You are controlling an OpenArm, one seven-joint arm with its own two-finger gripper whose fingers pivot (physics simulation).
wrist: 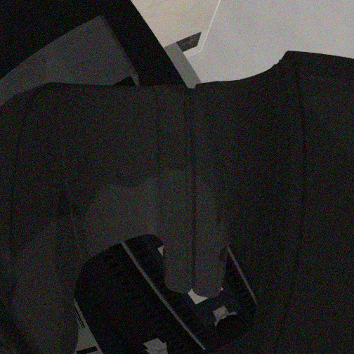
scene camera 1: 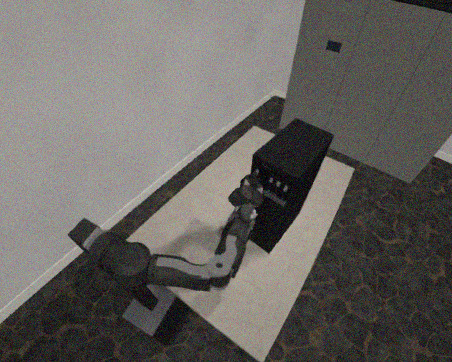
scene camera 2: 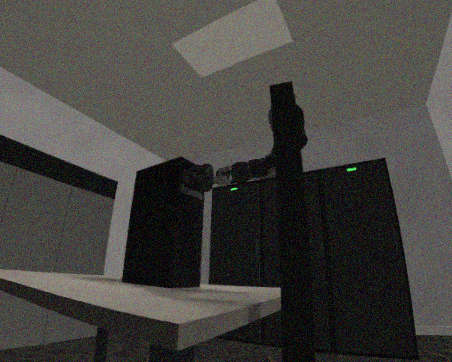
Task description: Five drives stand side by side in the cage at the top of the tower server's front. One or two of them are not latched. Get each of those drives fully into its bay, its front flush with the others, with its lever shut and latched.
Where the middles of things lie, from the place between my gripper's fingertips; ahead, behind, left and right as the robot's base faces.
I see the black tower server [scene camera 2: 164, 243] 140 mm ahead of my hand, 110 mm to the right of it and 180 mm below it.
